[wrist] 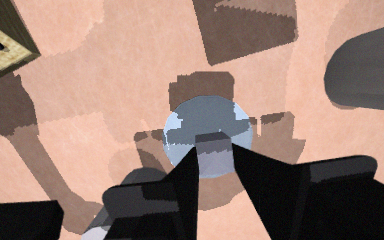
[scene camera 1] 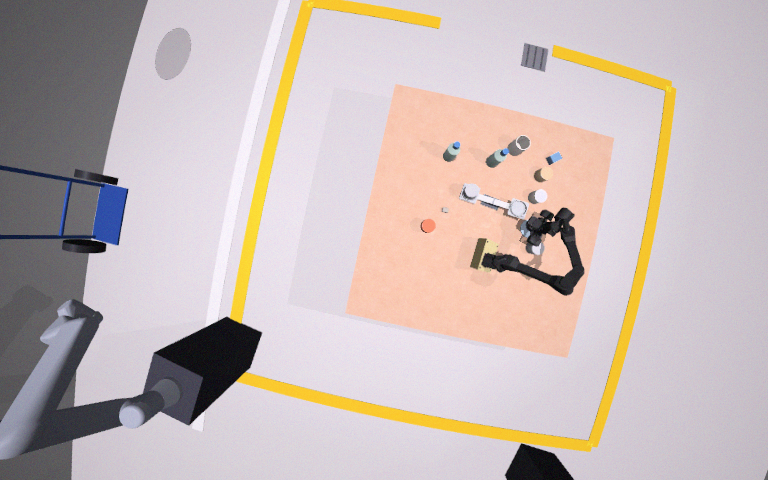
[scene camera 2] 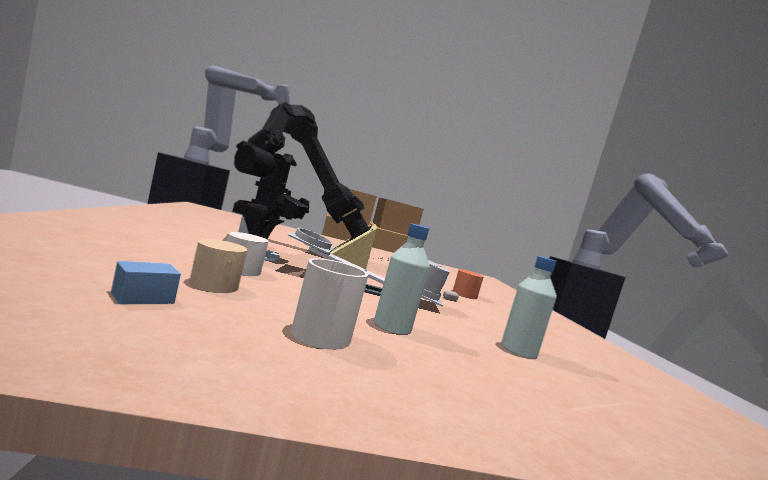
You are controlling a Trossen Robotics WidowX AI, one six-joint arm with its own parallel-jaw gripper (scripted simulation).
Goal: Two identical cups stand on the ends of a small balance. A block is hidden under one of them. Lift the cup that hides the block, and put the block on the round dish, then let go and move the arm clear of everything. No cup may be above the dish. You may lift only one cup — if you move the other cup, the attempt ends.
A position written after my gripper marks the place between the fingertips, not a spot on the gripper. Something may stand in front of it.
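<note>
You'd see my gripper (scene camera 2: 257, 246), and the wrist view shows the gripper too (wrist: 211, 148). There's a small block (wrist: 214, 151), a round pale blue dish (wrist: 203, 114) and a balance (scene camera 2: 318, 244). I can also see a blue box (scene camera 2: 134, 282), though in the wrist view the blue box is out of frame. And there's a tan cylinder (scene camera 2: 217, 267); the tan cylinder is out of frame in the wrist view.
</note>
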